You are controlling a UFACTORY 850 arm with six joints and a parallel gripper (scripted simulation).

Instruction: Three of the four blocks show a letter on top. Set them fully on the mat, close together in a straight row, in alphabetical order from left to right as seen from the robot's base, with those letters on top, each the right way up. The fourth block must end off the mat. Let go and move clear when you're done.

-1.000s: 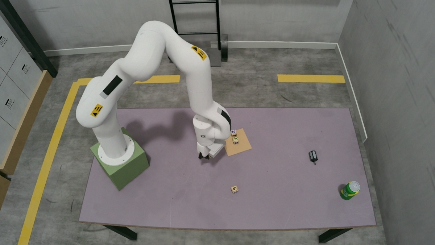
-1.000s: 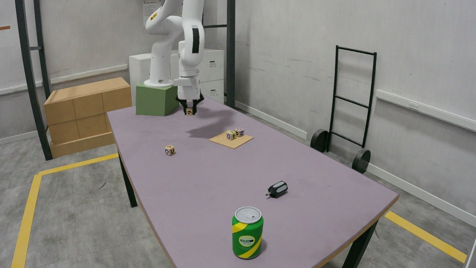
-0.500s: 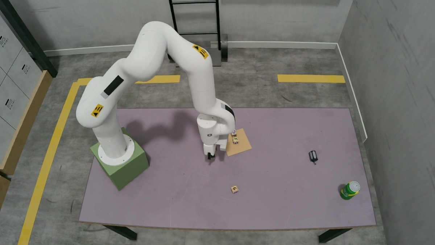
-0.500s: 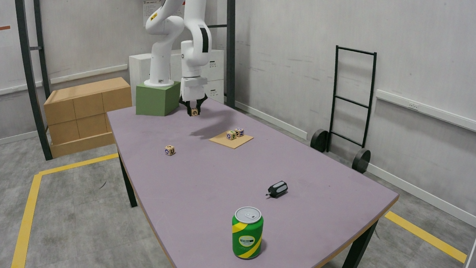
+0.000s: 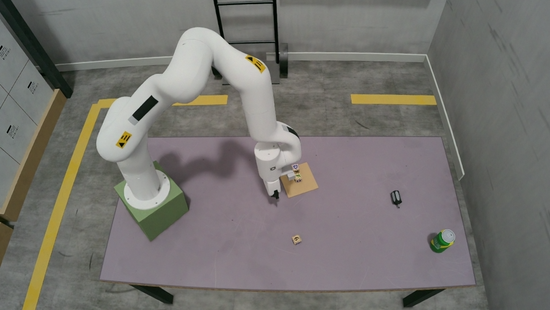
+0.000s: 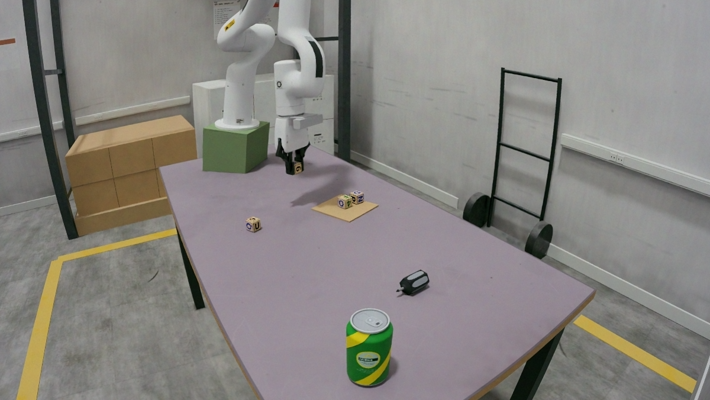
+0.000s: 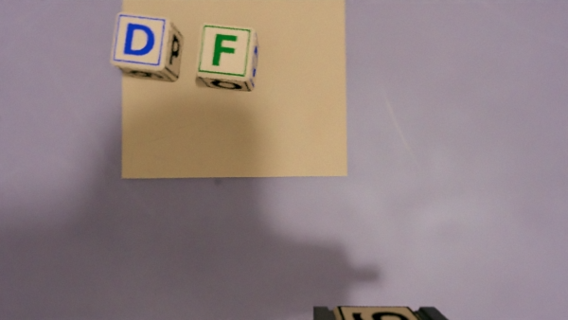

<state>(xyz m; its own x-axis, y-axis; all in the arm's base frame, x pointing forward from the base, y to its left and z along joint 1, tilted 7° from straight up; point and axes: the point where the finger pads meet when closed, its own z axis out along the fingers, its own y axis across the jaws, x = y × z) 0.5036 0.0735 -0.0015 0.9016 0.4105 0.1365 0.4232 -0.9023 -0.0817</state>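
The tan mat lies 12 cm to the left of my hand, 12 cm below it and 9 cm ahead of it. The rest, counted from my hand: small black tool (53 cm ahead, 10 cm below, 4 cm to the left); then green can (70 cm ahead, 15 cm to the right, 6 cm below).
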